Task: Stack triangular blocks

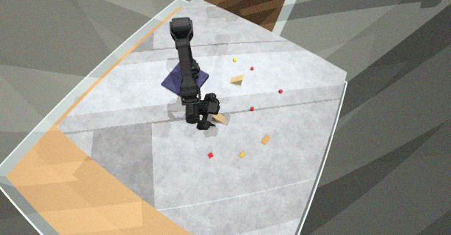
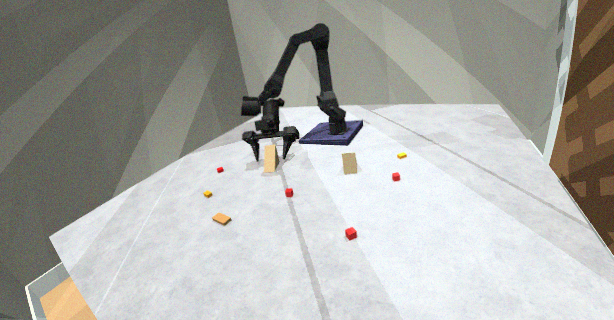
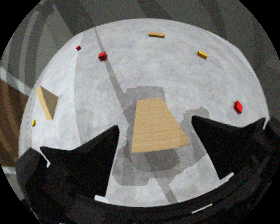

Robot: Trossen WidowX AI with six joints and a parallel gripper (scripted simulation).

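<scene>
My gripper tip is 10 mm past the tan triangular block. The rest, counted from my gripper tip: flat tan tile 260 mm ahead, 90 mm to the left, 20 mm below.
</scene>
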